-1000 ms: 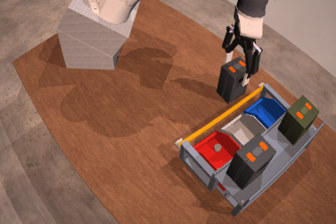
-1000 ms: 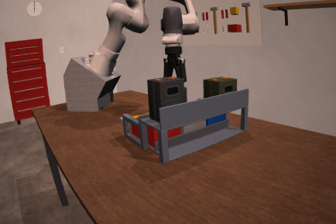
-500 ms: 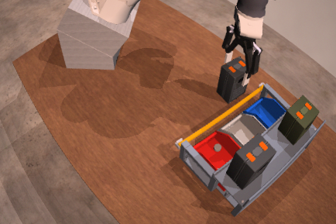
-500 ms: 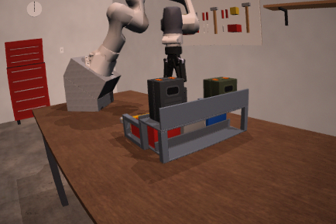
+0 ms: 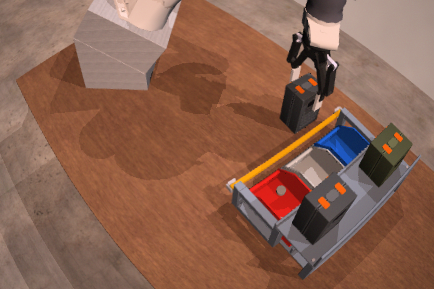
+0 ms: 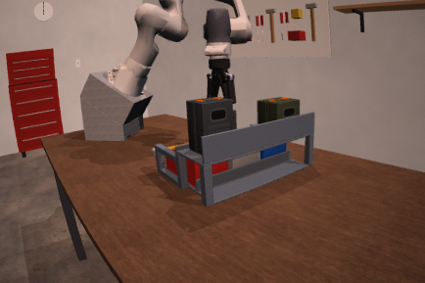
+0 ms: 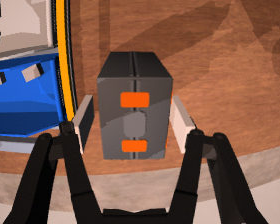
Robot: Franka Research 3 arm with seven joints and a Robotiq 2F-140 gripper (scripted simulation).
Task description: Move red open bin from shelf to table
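The yellow bar lies 110 mm to the right of my hand, 80 mm ahead of it and 60 mm below it. Round my hand: blue bin: 190 mm ahead, 70 mm below, 10 mm to the left; olive case: 280 mm ahead, 30 mm above, 10 mm to the left; white bin: 190 mm ahead, 110 mm to the right, 70 mm below.
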